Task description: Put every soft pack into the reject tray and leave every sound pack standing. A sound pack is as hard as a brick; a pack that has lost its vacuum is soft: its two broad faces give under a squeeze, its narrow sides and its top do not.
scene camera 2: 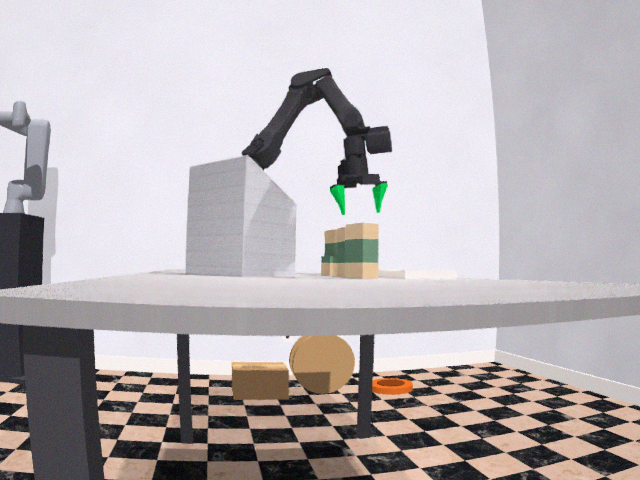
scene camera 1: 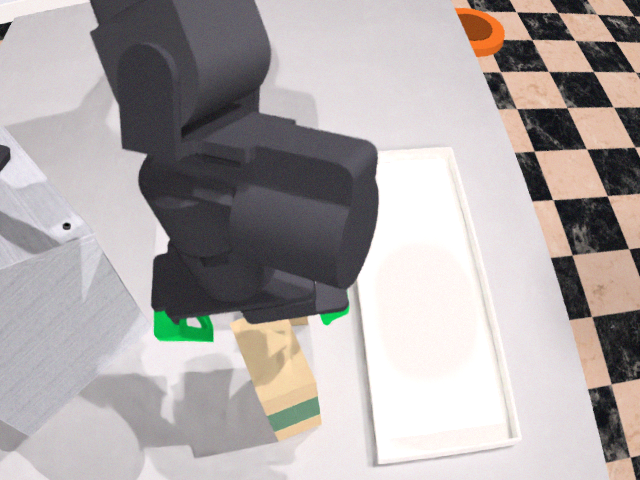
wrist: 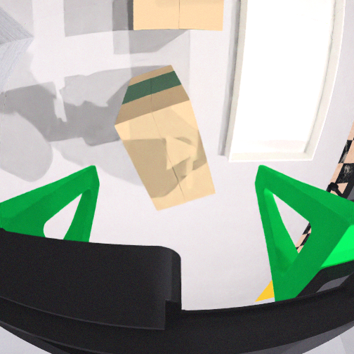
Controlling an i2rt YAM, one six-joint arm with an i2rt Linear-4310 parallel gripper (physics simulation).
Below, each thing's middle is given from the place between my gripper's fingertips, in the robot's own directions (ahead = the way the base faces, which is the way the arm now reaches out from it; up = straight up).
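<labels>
There is the white reject tray (scene camera 1: 439,385), and my hand is 160 mm above it, 130 mm to the right of it and still 150 mm short of it.
</labels>
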